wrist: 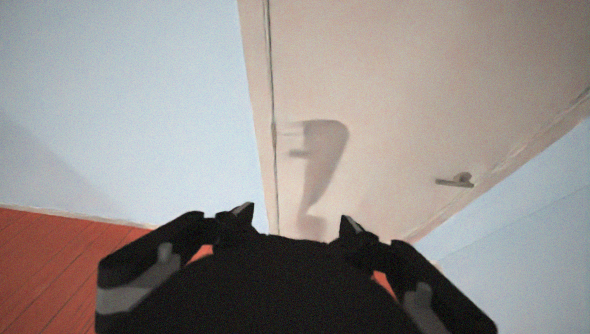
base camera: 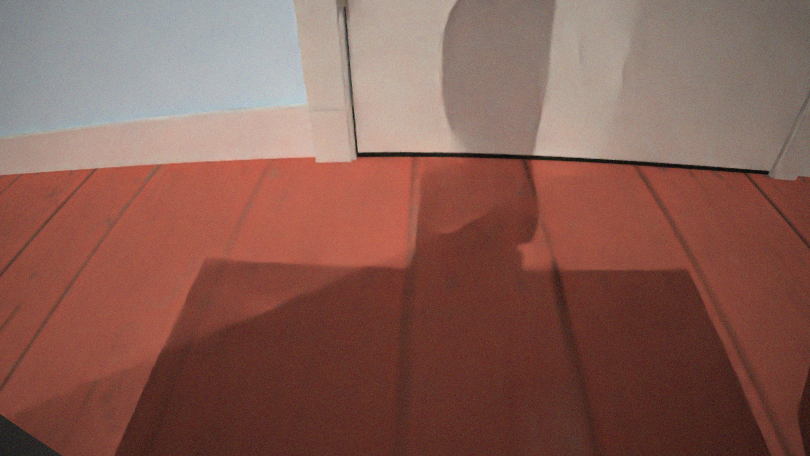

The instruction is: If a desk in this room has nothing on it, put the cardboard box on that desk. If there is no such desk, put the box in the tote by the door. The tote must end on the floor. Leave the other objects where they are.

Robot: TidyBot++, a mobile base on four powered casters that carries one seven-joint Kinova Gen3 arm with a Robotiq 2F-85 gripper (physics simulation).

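Frame: origin at the arm's base, x left, y back, z up, level; centimetres.
Seen in the pictures: gripper, fingertip midpoint: (wrist: 296,218).
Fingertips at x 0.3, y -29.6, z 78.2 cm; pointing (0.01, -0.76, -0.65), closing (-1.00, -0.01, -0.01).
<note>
A point is followed by its place in that frame.
My gripper (wrist: 296,218) @(x 0.3, y -29.5, z 78.2 cm) is open, its two black fingers wide apart with no object between them in the wrist view. It points toward the closed door (base camera: 396,79) @(x 5.3, y -68.5, z -26.5 cm) (wrist: 400,75) @(x -20.9, y -69.0, z 83.7 cm), which is pale beige. The door stands close in front of the base. The cardboard box, a desk and the tote do not show clearly in either view.
The wooden floor (base camera: 340,215) @(x 11.9, y -54.2, z -39.6 cm) (wrist: 45,250) @(x 183.3, y -40.2, z -39.6 cm) is reddish, and the robot's shadow lies across it and up the door. A light blue wall (base camera: 147,56) @(x 45.5, y -69.6, z -19.7 cm) (wrist: 125,90) @(x 61.9, y -69.2, z 73.1 cm) with a pale baseboard (base camera: 170,135) @(x 44.8, y -68.2, z -33.9 cm) is left of the door. A door handle (wrist: 455,183) @(x -53.1, y -65.0, z 53.4 cm) is at the right.
</note>
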